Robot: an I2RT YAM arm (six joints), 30 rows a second.
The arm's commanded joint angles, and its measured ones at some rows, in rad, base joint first. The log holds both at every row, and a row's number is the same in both.
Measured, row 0: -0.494, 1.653, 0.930, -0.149, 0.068, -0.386
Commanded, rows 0 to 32: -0.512, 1.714, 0.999, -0.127, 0.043, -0.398; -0.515, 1.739, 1.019, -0.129, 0.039, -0.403; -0.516, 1.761, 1.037, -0.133, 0.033, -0.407; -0.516, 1.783, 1.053, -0.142, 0.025, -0.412; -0.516, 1.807, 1.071, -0.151, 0.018, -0.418; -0.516, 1.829, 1.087, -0.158, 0.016, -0.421; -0.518, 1.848, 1.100, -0.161, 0.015, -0.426; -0.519, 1.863, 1.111, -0.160, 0.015, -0.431; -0.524, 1.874, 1.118, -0.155, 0.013, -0.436; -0.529, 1.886, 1.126, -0.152, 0.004, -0.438; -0.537, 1.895, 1.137, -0.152, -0.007, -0.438; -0.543, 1.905, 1.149, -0.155, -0.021, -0.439; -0.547, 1.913, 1.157, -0.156, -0.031, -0.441; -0.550, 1.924, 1.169, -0.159, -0.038, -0.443; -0.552, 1.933, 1.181, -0.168, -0.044, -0.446; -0.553, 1.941, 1.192, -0.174, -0.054, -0.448; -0.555, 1.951, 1.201, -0.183, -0.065, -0.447; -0.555, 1.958, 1.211, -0.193, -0.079, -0.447; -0.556, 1.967, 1.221, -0.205, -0.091, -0.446; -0.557, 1.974, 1.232, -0.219, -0.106, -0.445; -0.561, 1.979, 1.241, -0.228, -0.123, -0.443; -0.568, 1.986, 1.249, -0.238, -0.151, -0.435; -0.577, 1.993, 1.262, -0.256, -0.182, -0.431; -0.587, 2.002, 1.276, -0.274, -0.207, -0.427; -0.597, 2.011, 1.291, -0.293, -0.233, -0.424; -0.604, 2.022, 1.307, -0.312, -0.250, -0.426; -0.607, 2.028, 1.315, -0.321, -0.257, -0.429; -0.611, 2.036, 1.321, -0.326, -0.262, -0.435; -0.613, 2.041, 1.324, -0.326, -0.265, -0.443; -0.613, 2.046, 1.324, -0.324, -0.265, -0.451; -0.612, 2.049, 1.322, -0.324, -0.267, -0.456; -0.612, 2.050, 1.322, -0.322, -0.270, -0.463; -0.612, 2.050, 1.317, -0.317, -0.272, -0.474
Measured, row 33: -0.611, 2.017, 1.316, -0.257, -0.250, -0.435
